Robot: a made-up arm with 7 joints.
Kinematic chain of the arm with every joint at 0, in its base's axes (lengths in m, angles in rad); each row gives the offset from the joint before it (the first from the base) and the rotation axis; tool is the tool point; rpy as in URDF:
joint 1: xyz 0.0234 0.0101 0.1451 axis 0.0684 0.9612 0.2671
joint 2: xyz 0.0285 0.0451 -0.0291 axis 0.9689 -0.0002 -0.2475
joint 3: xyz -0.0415 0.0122 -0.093 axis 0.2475 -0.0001 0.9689
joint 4: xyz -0.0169 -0.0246 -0.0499 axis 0.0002 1 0
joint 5: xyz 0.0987 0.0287 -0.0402 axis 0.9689 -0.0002 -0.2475
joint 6: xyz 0.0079 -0.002 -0.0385 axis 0.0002 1 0
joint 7: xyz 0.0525 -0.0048 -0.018 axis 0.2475 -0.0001 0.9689
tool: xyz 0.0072 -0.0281 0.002 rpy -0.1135 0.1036 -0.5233
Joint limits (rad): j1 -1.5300..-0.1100 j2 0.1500..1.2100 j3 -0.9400..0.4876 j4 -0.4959..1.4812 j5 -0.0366..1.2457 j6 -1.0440..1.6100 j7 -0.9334..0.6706
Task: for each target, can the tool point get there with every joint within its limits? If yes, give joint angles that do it. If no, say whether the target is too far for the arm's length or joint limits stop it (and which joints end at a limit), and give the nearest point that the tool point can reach.
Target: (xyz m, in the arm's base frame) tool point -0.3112 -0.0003 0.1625
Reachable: no: joint limits stop it (at a limit: joint 1, joint 2, joint 3, joint 4, joint 6, joint 7) | nearest point -0.1209 0.0890 -0.1395 | short by 0.368 m
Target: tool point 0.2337 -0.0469 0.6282
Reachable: no: too far | nearest point 0.1868 0.0832 0.3600 | short by 0.302 m
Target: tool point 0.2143 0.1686 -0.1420
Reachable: yes | joints -0.8840 0.3991 -0.3405 1.2282 0.0722 1.0522 0.2412
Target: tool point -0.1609 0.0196 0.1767
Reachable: no: joint limits stop it (at a limit: joint 1, joint 2, joint 3, joint 4, joint 5, joint 6) | nearest point 0.0779 -0.0446 0.0306 | short by 0.287 m
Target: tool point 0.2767 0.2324 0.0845
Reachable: yes | joints -0.4962 0.8698 0.2385 -0.0821 0.6024 0.3070 0.3458
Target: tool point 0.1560 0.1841 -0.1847
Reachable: yes | joints -0.5079 0.2678 -0.1896 1.0648 0.8354 0.7036 0.3209
